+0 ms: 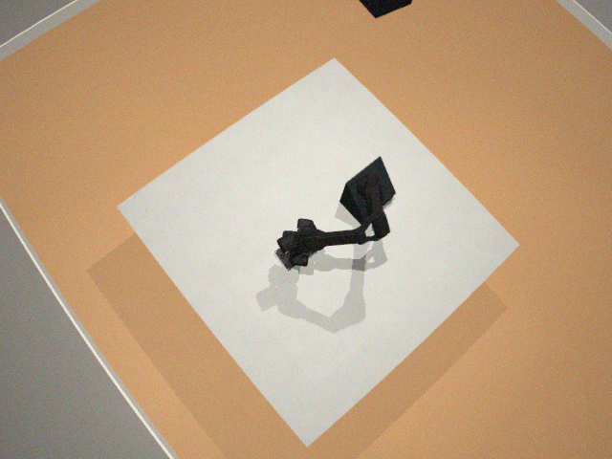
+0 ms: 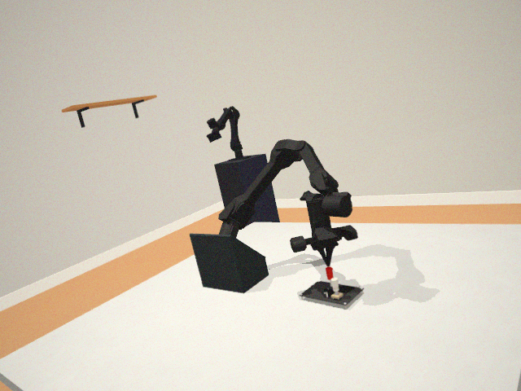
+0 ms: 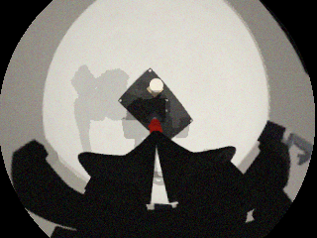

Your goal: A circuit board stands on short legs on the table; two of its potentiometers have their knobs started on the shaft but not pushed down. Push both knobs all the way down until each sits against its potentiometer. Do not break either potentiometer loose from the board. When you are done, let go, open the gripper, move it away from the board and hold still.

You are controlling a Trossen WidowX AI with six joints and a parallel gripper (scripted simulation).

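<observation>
My gripper tip is 20 mm above the red knob. From my gripper tip the other things lie so: white knob: 50 mm ahead, 40 mm to the right, 30 mm below.
</observation>
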